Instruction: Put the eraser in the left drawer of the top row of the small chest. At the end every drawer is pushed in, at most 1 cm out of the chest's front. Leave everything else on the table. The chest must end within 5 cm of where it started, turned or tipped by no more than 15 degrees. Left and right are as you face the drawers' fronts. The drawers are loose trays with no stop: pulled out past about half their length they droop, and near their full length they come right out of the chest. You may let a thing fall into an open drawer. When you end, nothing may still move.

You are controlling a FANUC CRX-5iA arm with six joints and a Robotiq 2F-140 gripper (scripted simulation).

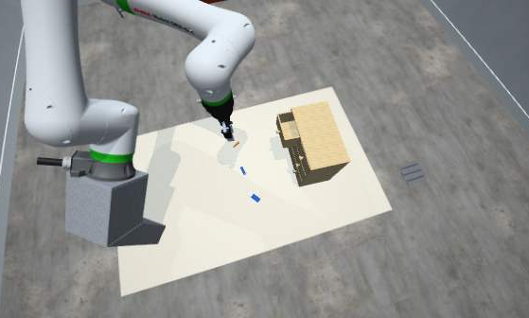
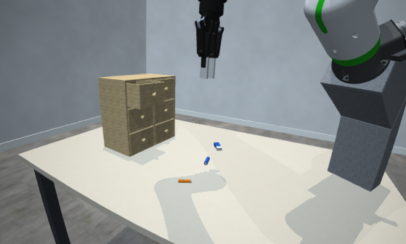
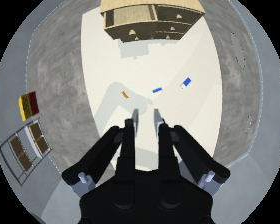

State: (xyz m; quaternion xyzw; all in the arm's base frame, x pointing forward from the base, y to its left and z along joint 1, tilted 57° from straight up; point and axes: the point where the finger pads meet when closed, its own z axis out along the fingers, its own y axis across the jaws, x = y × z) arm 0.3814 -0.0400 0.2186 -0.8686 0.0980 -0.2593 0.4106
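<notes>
Now: the eraser 60 mm ahead of my hand, 200 mm to the right of it and 350 mm below it. From my hand the other things lie so: blue cylinder 20 mm ahead, 50 mm to the right, 350 mm below; then orange stick 10 mm behind, 110 mm to the left, 360 mm below.
</notes>
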